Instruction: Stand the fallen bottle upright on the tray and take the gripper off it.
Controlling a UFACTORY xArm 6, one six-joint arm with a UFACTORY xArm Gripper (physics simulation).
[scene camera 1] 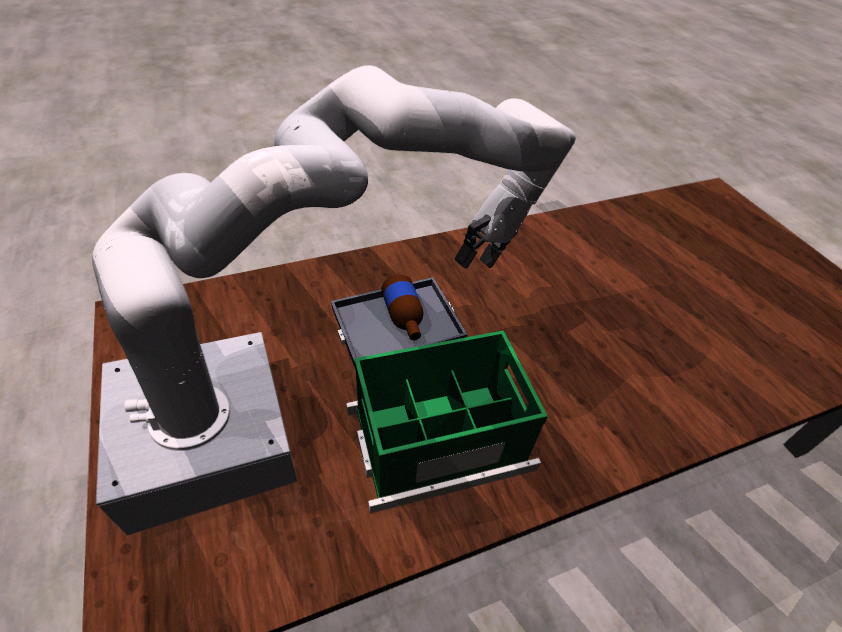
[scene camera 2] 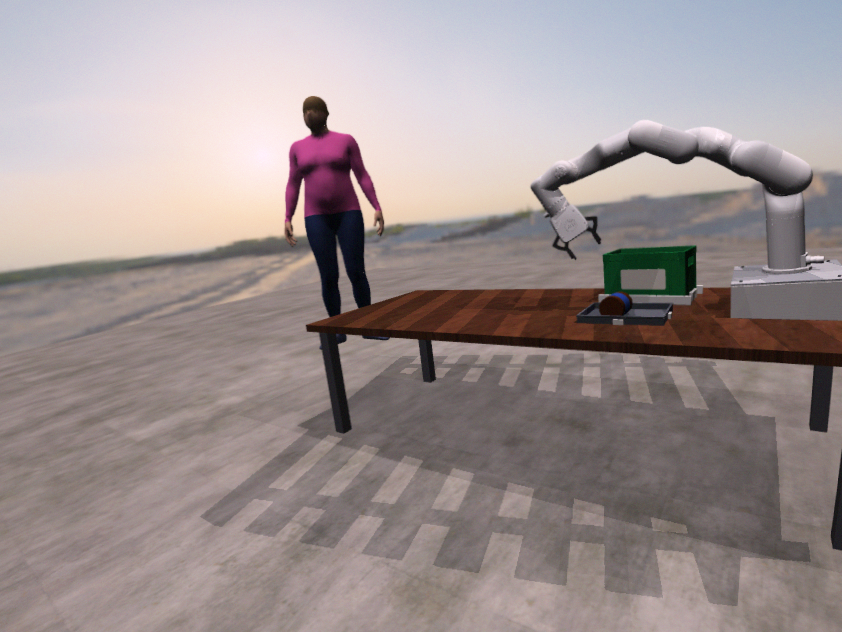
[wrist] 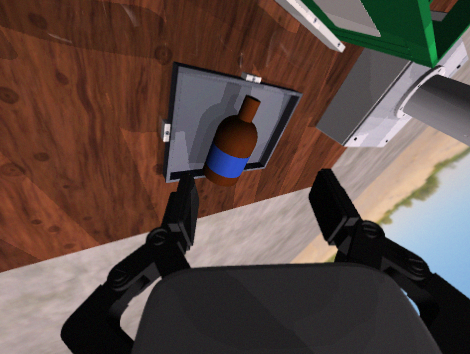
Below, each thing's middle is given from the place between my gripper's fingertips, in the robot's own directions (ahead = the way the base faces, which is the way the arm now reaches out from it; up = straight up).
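Brown bottle (scene camera 1: 406, 312) seen 16 cm below my hand, 12 cm behind it and 4 cm to the left of it.
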